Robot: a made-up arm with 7 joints.
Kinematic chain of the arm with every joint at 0, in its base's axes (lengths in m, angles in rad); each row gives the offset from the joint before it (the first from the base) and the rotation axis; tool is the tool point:
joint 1: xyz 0 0 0.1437 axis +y
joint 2: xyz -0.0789 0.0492 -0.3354 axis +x
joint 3: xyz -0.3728 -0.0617 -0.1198 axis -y
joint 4: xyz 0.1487 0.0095 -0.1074 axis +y
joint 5: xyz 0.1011 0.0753 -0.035 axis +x
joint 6: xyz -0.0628 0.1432 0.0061 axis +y
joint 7: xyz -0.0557 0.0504 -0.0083 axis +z
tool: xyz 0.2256 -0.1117 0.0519
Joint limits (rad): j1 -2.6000..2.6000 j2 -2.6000..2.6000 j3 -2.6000..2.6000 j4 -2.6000..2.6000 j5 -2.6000..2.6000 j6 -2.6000..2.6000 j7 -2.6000..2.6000
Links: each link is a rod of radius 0.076 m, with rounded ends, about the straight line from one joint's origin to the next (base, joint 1, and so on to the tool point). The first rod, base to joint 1, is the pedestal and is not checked.
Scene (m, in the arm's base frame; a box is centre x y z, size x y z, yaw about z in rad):
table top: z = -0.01
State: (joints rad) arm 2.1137 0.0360 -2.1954 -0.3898 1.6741 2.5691 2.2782
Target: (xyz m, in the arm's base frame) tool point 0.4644 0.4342 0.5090
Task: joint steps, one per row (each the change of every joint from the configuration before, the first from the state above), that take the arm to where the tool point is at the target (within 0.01 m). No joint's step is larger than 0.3 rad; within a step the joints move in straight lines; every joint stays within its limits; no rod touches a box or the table.
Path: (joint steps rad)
1: 0.0973 0.1863 -0.0809 0.0051 -0.2542 -0.0023 -0.1362
2: 0.0972 0.1863 -0.0809 0.0050 -0.2541 -0.0023 -0.1361
3: 0.0973 0.1862 -0.0810 0.0051 -0.2542 -0.0023 -0.1362
4: 0.0972 0.1863 -0.0809 0.0051 -0.2541 -0.0024 -0.1362
5: 0.0973 0.1863 -0.0809 0.0050 -0.2542 -0.0023 -0.1361

